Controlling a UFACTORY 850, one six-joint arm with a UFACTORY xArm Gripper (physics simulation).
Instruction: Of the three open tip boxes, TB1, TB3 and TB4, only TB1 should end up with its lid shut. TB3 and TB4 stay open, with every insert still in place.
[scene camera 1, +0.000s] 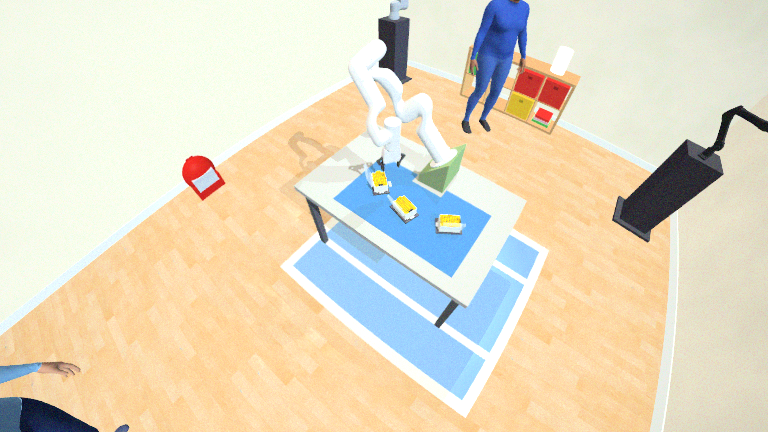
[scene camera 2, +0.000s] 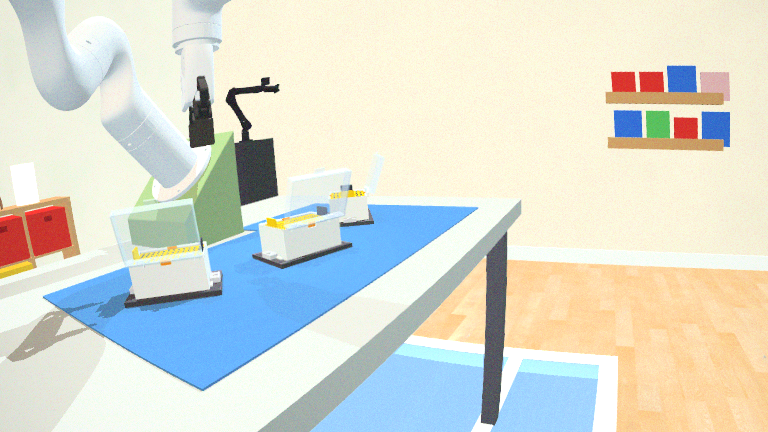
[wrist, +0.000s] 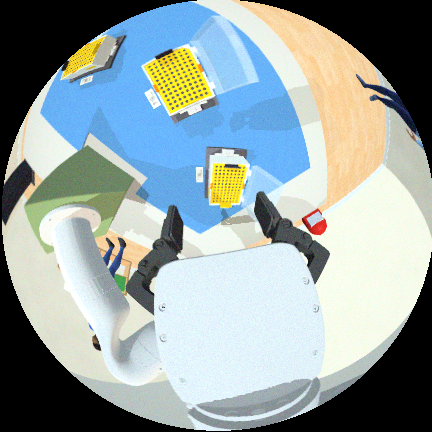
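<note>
Three white tip boxes with yellow inserts stand on dark bases, their clear lids raised. The left box (scene camera 1: 379, 183) (scene camera 2: 170, 279) (wrist: 228, 185) is nearest my gripper; its lid (scene camera 2: 155, 225) (wrist: 264, 186) stands up. The middle box (scene camera 1: 404, 207) (scene camera 2: 300, 239) (wrist: 180, 81) has its lid (scene camera 2: 317, 189) (wrist: 226, 56) up. The far box (scene camera 1: 450, 223) (scene camera 2: 352, 208) (wrist: 87, 56) has its lid (scene camera 2: 376, 173) up; that lid is not clear in the wrist view. The box labels are too small to read. My gripper (scene camera 1: 392, 161) (scene camera 2: 201, 133) (wrist: 217, 206) is open and empty, above and behind the left box, apart from it.
The boxes stand on a blue mat (scene camera 1: 354, 198) (scene camera 2: 300, 300) (wrist: 270, 130) on a pale table (scene camera 1: 483, 268) (scene camera 2: 408, 290). The green wedge base (scene camera 1: 443, 174) (scene camera 2: 217, 188) (wrist: 75, 175) of my arm stands at the mat's back edge. A blue-clad person (scene camera 1: 499, 42) stands behind the table.
</note>
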